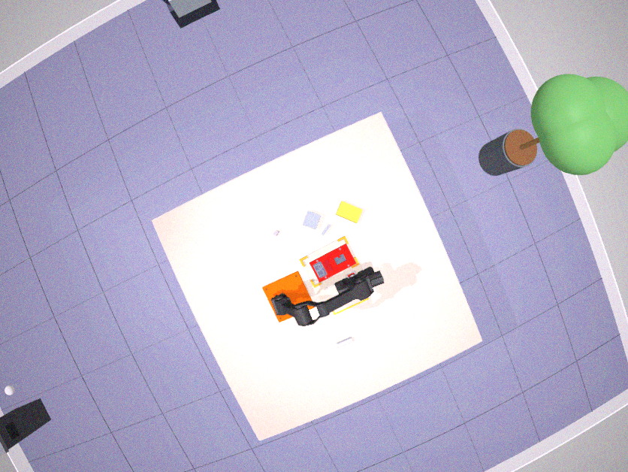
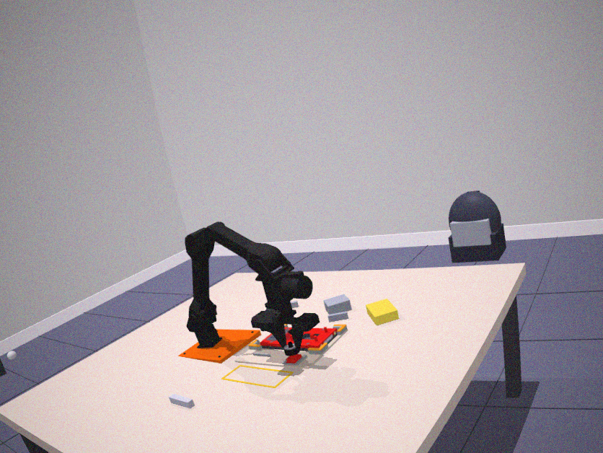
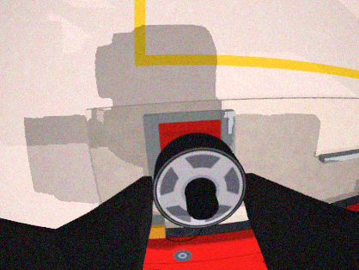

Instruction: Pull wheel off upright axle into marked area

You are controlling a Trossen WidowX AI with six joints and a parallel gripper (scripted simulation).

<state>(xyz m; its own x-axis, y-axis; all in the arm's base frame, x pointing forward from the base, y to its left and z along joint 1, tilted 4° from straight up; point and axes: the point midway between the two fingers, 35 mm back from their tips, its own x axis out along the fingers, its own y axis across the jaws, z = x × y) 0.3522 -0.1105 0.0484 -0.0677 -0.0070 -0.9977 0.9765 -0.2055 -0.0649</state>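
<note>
Right now the wheel is right at my gripper tip. The rest, counted from my gripper tip: yellow block: 270 mm to the left, 180 mm ahead, 30 mm below.
</note>
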